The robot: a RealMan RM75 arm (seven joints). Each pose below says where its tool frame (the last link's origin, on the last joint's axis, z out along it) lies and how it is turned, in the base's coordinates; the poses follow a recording.
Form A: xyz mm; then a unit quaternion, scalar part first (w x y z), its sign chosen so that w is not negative.
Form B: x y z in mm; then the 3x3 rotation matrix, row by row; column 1 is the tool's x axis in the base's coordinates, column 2 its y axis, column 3 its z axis. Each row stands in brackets. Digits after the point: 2 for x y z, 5 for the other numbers.
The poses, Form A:
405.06 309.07 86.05 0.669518 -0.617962 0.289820 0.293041
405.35 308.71 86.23 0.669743 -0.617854 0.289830 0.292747
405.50 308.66 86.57 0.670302 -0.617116 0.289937 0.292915
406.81 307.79 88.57 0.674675 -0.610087 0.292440 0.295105
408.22 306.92 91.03 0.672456 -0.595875 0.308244 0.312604
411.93 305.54 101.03 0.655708 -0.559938 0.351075 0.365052
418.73 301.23 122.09 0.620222 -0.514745 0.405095 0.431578
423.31 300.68 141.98 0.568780 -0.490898 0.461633 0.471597
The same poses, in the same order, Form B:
[405.06 309.07 86.05], [[0.66026 -0.75059 0.02590], [0.03420 0.06450 0.99733], [-0.75026 -0.65762 0.06825]]
[405.35 308.71 86.23], [[0.66060 -0.75027 0.02647], [0.03399 0.06511 0.99730], [-0.74997 -0.65791 0.06851]]
[405.50 308.66 86.57], [[0.66027 -0.75053 0.02717], [0.03483 0.06674 0.99716], [-0.75022 -0.65745 0.07021]]
[406.81 307.79 88.57], [[0.65478 -0.75503 0.03452], [0.04137 0.08141 0.99582], [-0.75468 -0.65062 0.08455]]
[408.22 306.92 91.03], [[0.61453 -0.78777 0.04202], [0.05308 0.09442 0.99412], [-0.78711 -0.60868 0.09984]]
[411.93 305.54 101.03], [[0.48697 -0.87190 0.05159], [0.08557 0.10641 0.99063], [-0.86922 -0.47799 0.12643]]
[418.73 301.23 122.09], [[0.29928 -0.95239 0.05819], [0.11831 0.09756 0.98817], [-0.94680 -0.28885 0.14187]]
[423.31 300.68 141.98], [[0.12898 -0.98970 0.06212], [0.08324 0.07323 0.99384], [-0.98815 -0.12302 0.09183]]

